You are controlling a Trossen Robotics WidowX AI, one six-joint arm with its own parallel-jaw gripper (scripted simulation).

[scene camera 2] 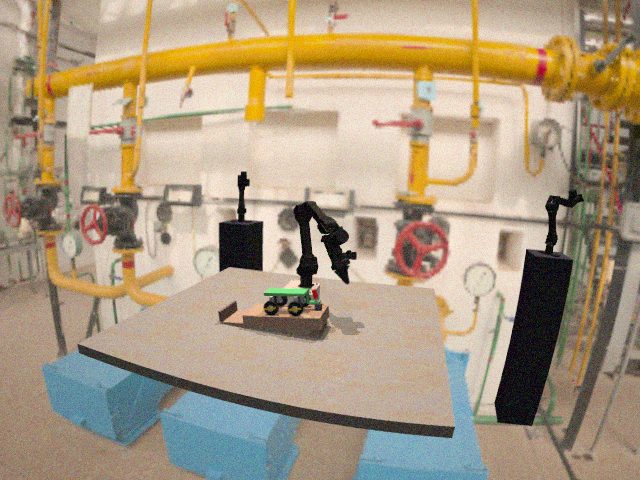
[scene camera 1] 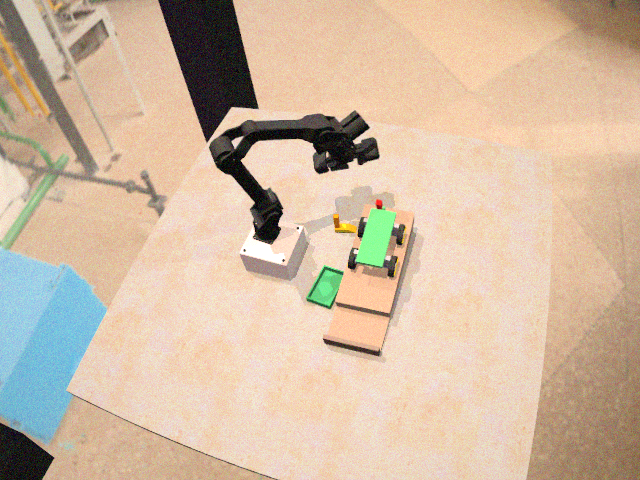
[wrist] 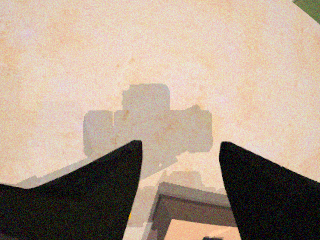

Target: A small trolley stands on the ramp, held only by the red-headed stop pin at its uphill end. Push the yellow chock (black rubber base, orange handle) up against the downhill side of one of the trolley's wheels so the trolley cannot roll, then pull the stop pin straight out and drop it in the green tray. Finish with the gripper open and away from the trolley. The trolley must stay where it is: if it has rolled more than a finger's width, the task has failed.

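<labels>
Scene camera 1 shows me a trolley, and scene camera 2 shows it too. In the wrist view the trolley is out of frame. On the trolley, [scene camera 1: 376, 230] and [scene camera 2: 290, 290] are the same spot.
</labels>
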